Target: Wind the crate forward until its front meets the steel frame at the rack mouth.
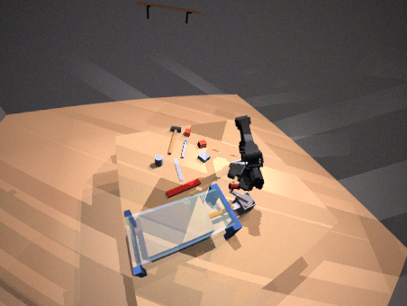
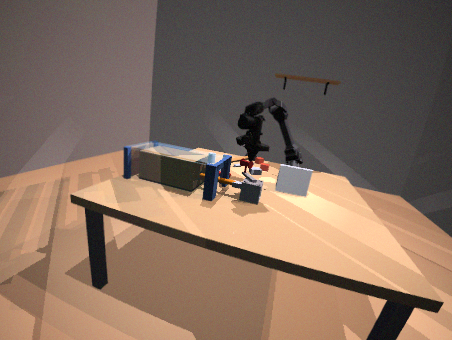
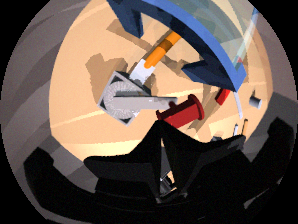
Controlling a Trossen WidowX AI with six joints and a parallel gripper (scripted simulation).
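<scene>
Now: the red grip 3 cm below my gripper tip, 2 cm to the right of it and 2 cm ahead of it. The rest, counted from my gripper tip: blue frame 12 cm ahead, 7 cm to the left, 6 cm below; then grey winch 14 cm below, 6 cm behind, 4 cm to the left; then winch handle 6 cm below, 1 cm to the left.
</scene>
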